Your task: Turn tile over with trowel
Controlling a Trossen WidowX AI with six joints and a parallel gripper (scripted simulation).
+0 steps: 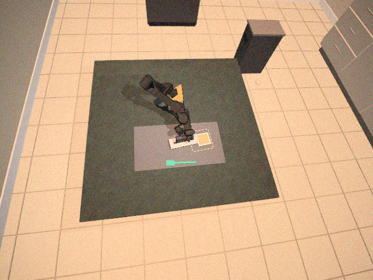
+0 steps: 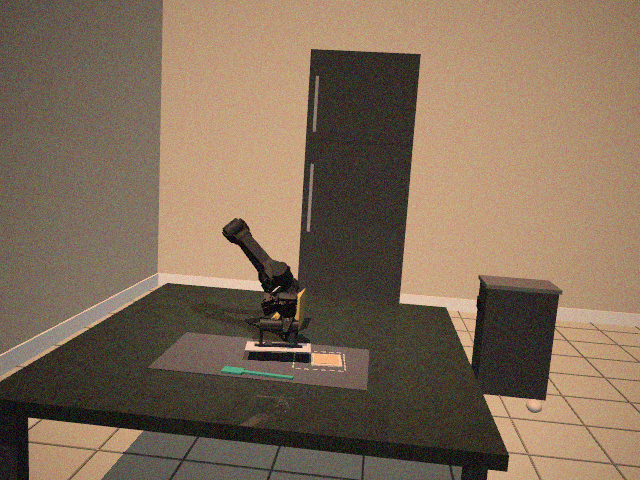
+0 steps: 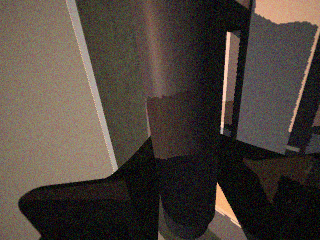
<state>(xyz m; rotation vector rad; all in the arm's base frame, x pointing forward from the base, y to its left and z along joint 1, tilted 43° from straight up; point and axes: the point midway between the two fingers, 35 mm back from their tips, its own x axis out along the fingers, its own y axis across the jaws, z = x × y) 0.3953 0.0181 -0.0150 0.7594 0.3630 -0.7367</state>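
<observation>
Now: gripper tip 2 cm past the grey mat, 5 cm to the left of it and 10 cm above it. Round my gripper tip: tile: 3 cm behind, 13 cm to the left, 8 cm below; trowel: 3 cm behind, 1 cm below; green flat tool: 12 cm ahead, 9 cm to the right, 8 cm below.
</observation>
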